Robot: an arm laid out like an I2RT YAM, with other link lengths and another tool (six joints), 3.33 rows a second.
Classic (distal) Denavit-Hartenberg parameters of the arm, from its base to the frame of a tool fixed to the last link. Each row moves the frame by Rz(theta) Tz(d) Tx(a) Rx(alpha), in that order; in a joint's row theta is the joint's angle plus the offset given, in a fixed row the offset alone. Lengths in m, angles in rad.
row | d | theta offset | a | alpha
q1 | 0.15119 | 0 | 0.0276 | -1.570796
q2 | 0 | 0 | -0.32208 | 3.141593
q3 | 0 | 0.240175 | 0.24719 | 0
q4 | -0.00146 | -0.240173 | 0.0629 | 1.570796
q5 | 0.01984 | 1.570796 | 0 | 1.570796
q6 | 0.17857 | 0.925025 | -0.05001 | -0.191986
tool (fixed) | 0.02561 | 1.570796 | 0 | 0
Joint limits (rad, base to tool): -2.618..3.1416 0..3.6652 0..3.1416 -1.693..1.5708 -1.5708..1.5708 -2.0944..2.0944
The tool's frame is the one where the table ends.
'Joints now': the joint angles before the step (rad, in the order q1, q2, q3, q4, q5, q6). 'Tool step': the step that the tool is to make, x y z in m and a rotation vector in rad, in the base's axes. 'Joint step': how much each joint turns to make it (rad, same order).
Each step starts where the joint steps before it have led.
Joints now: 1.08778 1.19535 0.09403 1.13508 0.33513 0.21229
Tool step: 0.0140 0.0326 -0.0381 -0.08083 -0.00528 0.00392
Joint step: 0.00058 0.35035 -0.01143 0.30723 -0.00362 -0.04462
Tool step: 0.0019 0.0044 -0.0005 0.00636 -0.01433 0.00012
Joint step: -0.00029 0.05564 0.00030 0.07098 -0.00028 -0.01031
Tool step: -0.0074 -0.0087 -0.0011 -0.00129 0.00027 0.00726
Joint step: 0.00646 -0.02568 -0.03906 0.01223 -0.00080 -0.00038
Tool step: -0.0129 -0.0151 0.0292 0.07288 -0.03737 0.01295
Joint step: 0.01357 -0.14832 -0.01772 -0.04857 0.00060 -0.00040
